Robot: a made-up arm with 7 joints.
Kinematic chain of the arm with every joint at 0, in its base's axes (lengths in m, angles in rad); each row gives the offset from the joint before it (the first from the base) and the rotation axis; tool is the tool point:
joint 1: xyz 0 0 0 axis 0 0.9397 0.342
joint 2: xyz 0 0 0 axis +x
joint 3: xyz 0 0 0 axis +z
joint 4: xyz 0.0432 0 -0.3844 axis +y
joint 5: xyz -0.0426 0 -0.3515 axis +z
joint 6: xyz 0 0 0 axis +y
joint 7: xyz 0 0 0 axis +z
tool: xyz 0 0 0
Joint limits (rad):
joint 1: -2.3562..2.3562
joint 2: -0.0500..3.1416
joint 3: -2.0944..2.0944
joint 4: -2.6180..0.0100
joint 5: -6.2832..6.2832
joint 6: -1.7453..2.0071
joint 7: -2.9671..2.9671
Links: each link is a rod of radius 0.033 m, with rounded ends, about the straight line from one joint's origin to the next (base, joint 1, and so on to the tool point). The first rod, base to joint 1, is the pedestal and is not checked.
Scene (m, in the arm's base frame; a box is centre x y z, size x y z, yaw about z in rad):
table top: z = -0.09
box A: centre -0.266 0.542 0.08 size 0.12 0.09 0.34 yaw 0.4
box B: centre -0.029 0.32 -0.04 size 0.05 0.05 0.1 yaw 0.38
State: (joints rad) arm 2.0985 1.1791 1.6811 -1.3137 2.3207 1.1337 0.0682
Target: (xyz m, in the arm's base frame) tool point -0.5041 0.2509 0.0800
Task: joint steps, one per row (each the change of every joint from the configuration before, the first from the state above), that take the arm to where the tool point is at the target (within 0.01 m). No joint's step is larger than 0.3 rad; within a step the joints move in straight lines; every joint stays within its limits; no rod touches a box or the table.
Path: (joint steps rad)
1: 0.0656 -0.1975 -0.0263 -0.0118 0.0099 0.1214 -0.1377
2: 0.0655 -0.1976 -0.0264 -0.0117 0.0100 0.1213 -0.1378
3: -0.1222 -0.2210 -0.1534 -0.0961 -0.0066 -0.0809 0.0918
4: -0.1222 -0.2210 -0.1535 -0.0961 -0.0067 -0.0809 0.0919
5: -0.1222 -0.2211 -0.1534 -0.0960 -0.0066 -0.0809 0.0918

